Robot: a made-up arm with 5 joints.
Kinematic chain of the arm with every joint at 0, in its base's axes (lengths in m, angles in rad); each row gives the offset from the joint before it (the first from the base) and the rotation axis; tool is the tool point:
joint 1: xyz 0 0 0.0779 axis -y
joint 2: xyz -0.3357 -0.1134 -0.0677 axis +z
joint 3: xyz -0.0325 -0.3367 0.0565 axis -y
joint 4: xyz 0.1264 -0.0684 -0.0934 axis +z
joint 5: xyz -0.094 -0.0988 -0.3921 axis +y
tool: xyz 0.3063 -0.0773 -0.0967
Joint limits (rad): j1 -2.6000..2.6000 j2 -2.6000..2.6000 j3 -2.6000..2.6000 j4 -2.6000..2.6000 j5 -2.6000..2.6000
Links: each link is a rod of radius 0.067 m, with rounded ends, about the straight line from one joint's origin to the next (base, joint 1, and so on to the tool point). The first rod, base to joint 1, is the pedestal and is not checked.
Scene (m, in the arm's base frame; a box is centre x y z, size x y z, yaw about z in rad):
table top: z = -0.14
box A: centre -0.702 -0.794 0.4 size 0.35 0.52 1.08 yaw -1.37
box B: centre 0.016 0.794 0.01 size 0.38 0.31 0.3 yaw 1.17
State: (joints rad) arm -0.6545 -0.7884 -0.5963 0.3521 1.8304
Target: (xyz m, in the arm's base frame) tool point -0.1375 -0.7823 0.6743
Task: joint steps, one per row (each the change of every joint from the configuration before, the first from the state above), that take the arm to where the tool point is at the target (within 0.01 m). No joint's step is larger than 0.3 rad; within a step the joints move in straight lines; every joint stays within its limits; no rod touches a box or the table.
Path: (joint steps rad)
1: -0.2392 0.0997 -0.2211 -0.1433 0.0116
2: -0.2392 0.0996 -0.2211 -0.1433 0.0117
3: -0.2392 0.0997 -0.2211 -0.1433 0.0116
4: 0.0947 0.1979 -0.1434 -0.2617 0.1395
5: 0.0948 0.1979 -0.1433 -0.2618 0.1396
6: 0.0947 0.1979 -0.1434 -0.2618 0.1395
7: 0.0948 0.1980 -0.1433 -0.2618 0.1395
8: 0.0947 0.1979 -0.1433 -0.2618 0.1396
9: 0.0360 0.0552 0.0853 0.2349 0.0092
10: 0.0359 0.0552 0.0852 0.2349 0.0093
11: 0.0360 0.0552 0.0853 0.2349 0.0092
12: 0.0359 0.0553 0.0853 0.2349 0.0093

